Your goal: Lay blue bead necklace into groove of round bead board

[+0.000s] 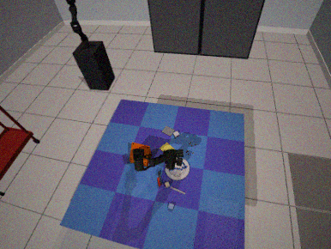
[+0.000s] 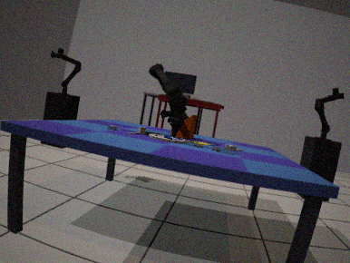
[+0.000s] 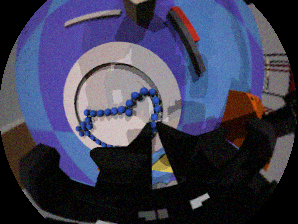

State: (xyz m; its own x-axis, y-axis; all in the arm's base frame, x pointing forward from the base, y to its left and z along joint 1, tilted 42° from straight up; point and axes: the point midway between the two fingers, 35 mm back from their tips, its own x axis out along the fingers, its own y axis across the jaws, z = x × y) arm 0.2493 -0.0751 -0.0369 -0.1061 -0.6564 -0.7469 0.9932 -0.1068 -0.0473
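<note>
Right now my gripper tip is 5 cm short of the round white bead board, 2 cm to the left of it and 1 cm above it. Round my gripper tip: red-handled tool 7 cm behind, 14 cm to the right, 1 cm below; then yellow card 5 cm behind, 15 cm to the left, 1 cm below; then thin pale stick 8 cm ahead, 20 cm to the right, 1 cm below.
</note>
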